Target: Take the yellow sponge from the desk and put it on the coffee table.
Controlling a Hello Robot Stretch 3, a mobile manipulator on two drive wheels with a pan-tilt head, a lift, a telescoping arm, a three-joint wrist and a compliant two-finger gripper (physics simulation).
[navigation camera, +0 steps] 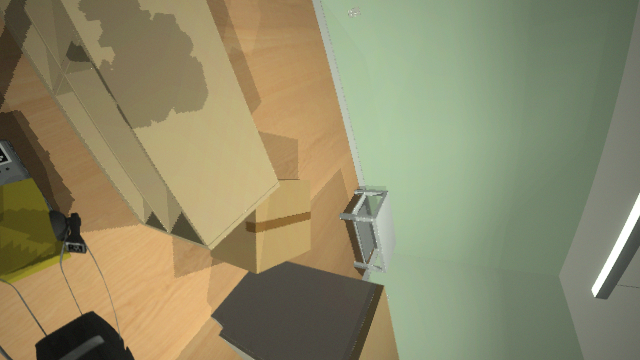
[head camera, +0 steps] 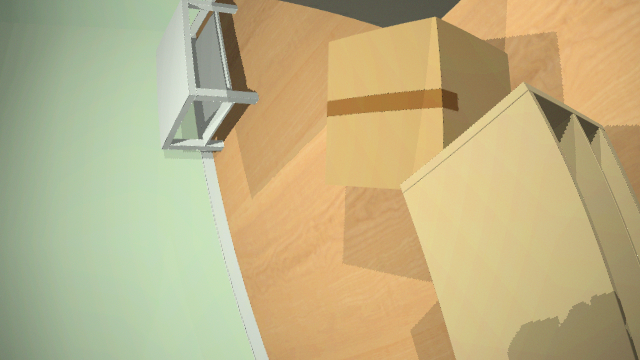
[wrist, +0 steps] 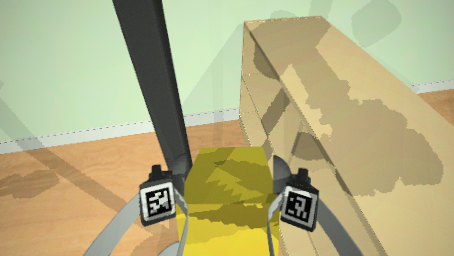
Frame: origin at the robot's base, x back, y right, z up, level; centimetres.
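Where they show: gripper, between the fingertips: (navigation camera: 14, 225) (wrist: 229, 173).
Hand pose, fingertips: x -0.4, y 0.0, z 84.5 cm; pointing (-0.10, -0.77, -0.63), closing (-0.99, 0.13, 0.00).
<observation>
Each offset is from my fingertips to the top centre of the thing. Level surfaces: height alone.
The yellow sponge @[dz +3.1, dx +0.0, dy +0.9 cm] (navigation camera: 25, 225) (wrist: 227, 175) is held up between the fingertips of my gripper (navigation camera: 37, 207) (wrist: 229, 173), which is shut on it. In the wrist view the two dark fingertips press on its left and right sides; its near end is cut off by the bottom edge. In the navigation view it is at the lower left, partly out of frame, above the floor. No surface shows under the sponge. I cannot tell for certain which furniture is the desk or the coffee table. A small white table @[dz -39.5 cm] (head camera: 172, 80) (navigation camera: 385, 230) stands by the green wall.
A long beige shelf unit (head camera: 500, 215) (navigation camera: 215, 175) (wrist: 415, 210) is to the right in the wrist view. A cardboard box @[dz -43.8, dx -80.5, dy +59.1 cm] (head camera: 385, 145) (navigation camera: 285, 240) stands by its end. A dark-topped piece of furniture (navigation camera: 300, 310) is near the box. A dark post (wrist: 150, 65) rises left of the sponge.
</observation>
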